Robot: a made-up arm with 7 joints.
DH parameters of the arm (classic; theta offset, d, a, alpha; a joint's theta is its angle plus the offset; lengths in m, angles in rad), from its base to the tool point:
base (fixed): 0 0 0 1.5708
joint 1: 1.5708 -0.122 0 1.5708
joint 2: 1.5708 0 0 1.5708
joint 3: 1.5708 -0.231 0 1.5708
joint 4: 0 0 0 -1.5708
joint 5: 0 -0.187 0 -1.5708
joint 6: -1.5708 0 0 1.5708
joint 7: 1.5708 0 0 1.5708
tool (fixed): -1.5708 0 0 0
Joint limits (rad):
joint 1: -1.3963..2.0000
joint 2: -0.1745..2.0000
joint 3: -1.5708..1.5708
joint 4: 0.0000..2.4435
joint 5: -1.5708..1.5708
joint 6: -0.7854..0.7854
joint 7: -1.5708..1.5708
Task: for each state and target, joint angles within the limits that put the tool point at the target. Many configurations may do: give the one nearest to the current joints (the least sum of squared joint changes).
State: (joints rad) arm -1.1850 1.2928 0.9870 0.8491 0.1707 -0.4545 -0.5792
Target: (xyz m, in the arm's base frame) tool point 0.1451 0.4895 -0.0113
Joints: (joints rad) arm -1.1995 1.6627 0.9926 0.6664 0.1707 -0.4545 -0.5792
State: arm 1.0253 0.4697 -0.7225 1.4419 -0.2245 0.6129 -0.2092
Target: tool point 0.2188 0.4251 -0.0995
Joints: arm 0.7199 1.1798 -0.7216 0.7817 -0.2245 0.6129 -0.2092
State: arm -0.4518 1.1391 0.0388 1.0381 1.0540 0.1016 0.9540
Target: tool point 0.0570 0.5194 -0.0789
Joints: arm -0.2562 1.4024 0.0746 0.4147 1.0540 0.1016 0.9540
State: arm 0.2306 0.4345 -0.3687 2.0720 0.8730 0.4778 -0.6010
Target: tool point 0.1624 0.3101 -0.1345
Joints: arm -0.1511 0.8431 0.2392 1.6692 0.8730 0.4778 -0.6010
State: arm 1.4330 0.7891 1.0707 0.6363 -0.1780 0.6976 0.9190
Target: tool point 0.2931 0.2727 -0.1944
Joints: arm 0.8352 0.0642 1.1816 0.8335 -0.1780 0.6976 0.9190
